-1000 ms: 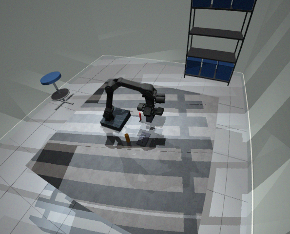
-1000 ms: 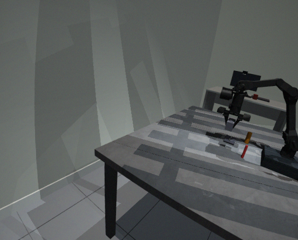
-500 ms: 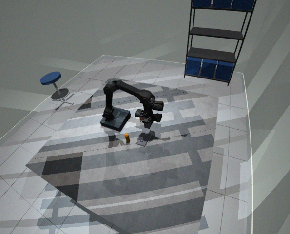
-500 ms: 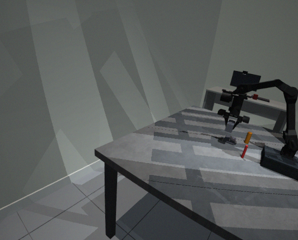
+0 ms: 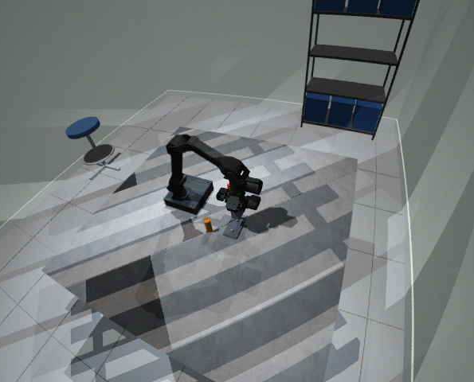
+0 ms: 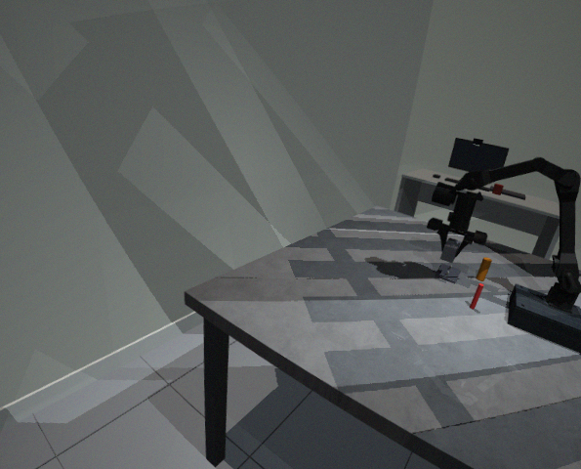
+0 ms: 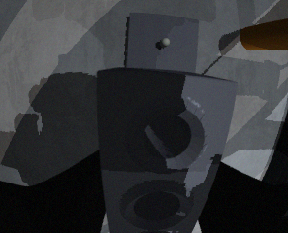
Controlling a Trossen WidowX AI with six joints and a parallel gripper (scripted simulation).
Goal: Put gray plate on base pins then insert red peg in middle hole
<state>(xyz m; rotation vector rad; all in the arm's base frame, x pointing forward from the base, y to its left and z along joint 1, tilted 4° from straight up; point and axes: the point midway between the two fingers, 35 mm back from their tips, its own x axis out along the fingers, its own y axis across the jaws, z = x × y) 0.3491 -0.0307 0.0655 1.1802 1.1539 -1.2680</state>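
Right now my gripper tip is 8 cm above the base, 4 cm to the left of it and 2 cm past it. From my gripper tip the other things lie so: red peg (14 cm to the left, 11 cm behind, 4 cm below); then gray plate (3 cm above); then orange cylinder (12 cm behind, 9 cm to the right, 4 cm below).
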